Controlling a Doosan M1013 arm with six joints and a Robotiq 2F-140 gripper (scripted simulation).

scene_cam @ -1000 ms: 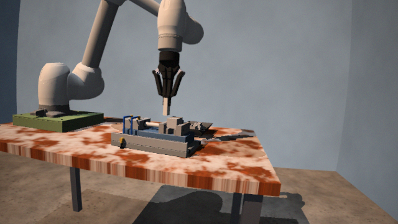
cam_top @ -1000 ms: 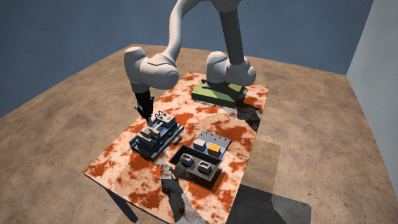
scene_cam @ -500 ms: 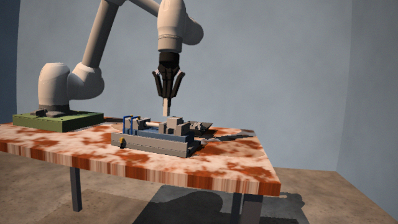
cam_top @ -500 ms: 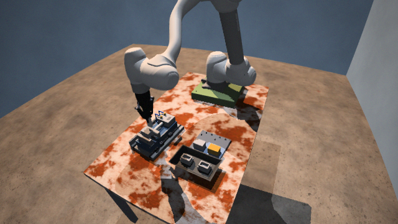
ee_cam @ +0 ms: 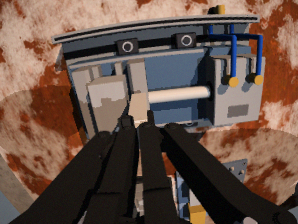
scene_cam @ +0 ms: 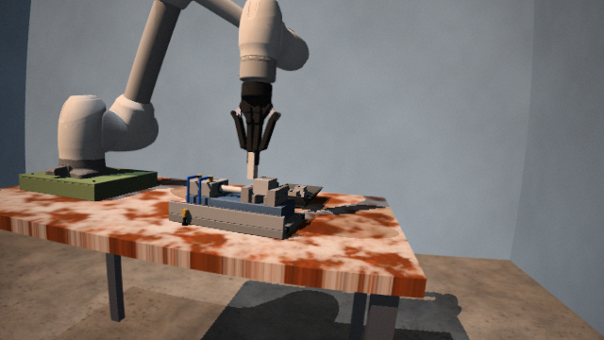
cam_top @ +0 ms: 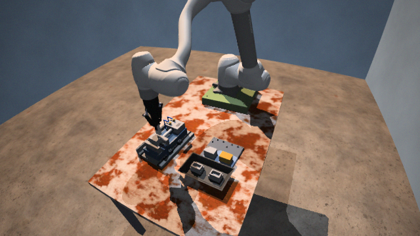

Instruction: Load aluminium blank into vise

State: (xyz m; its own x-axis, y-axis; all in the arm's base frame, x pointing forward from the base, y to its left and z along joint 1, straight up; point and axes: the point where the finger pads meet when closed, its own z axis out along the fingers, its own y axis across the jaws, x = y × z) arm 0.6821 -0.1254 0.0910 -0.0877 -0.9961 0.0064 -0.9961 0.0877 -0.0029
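The piston rod is 50 mm behind my hand, 10 mm to the left of it and 70 mm below it. The rest, counted from my hand: infeed plate: 110 mm behind, 320 mm to the left, 140 mm below; vise: 30 mm behind, 10 mm to the left, 110 mm below; aluminium blank: 70 mm behind, 270 mm to the left, 120 mm below.
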